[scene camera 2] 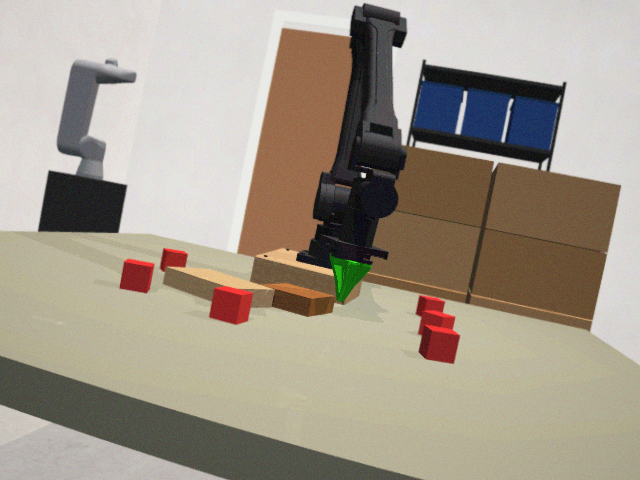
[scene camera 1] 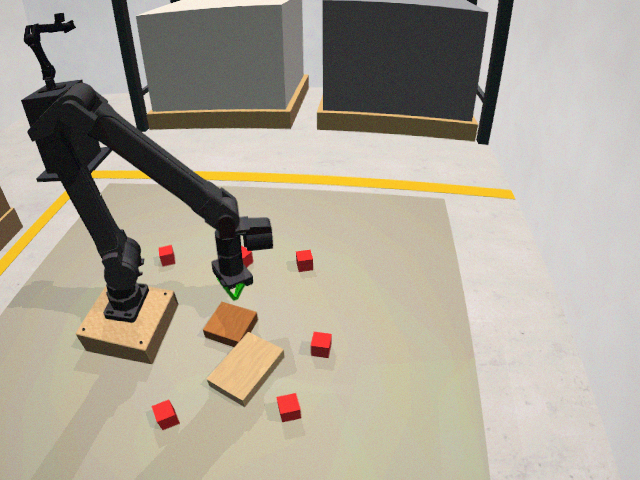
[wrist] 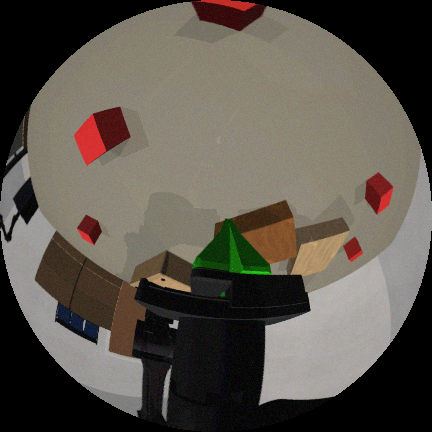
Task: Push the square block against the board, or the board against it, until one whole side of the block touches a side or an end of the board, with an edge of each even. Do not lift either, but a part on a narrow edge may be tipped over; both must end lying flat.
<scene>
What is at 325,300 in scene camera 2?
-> A square block.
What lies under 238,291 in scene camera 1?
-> The gripper.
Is the gripper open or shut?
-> Shut.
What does the board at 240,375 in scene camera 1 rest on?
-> The table.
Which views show the square block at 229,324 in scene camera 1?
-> Scene camera 2, scene camera 1 and the wrist view: all of them.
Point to a square block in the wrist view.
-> At 270,230
</scene>
